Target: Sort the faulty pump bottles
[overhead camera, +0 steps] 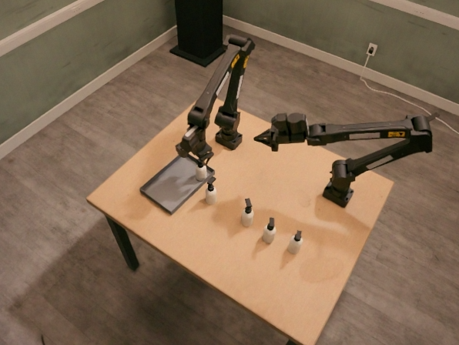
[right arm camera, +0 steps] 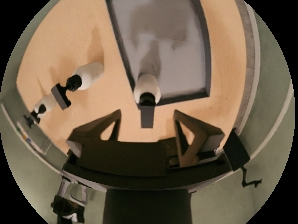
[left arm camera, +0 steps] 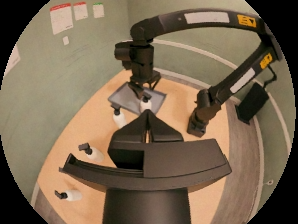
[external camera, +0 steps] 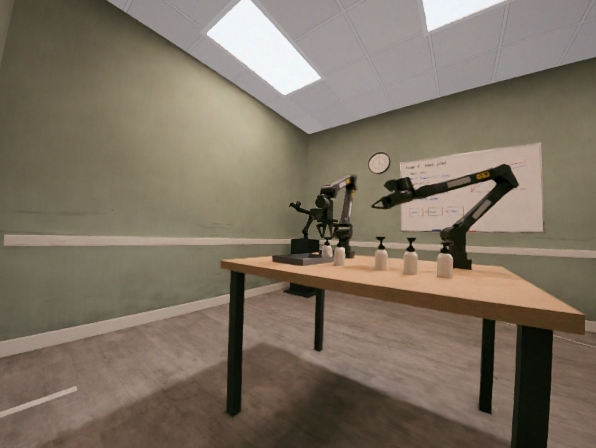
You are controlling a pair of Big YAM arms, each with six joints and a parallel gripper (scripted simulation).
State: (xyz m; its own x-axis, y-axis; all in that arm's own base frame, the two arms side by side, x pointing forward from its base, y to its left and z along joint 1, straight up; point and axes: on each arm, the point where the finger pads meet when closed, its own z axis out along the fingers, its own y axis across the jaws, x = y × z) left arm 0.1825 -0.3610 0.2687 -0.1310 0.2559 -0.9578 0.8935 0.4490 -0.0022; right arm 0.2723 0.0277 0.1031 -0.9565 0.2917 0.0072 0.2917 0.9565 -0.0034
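Now: right hand 12 cm above the grey tray, 9 cm short of it and 7 cm to the left of it. Also, from my right hand: small dark object 40 cm behind, 27 cm to the right, 12 cm below.
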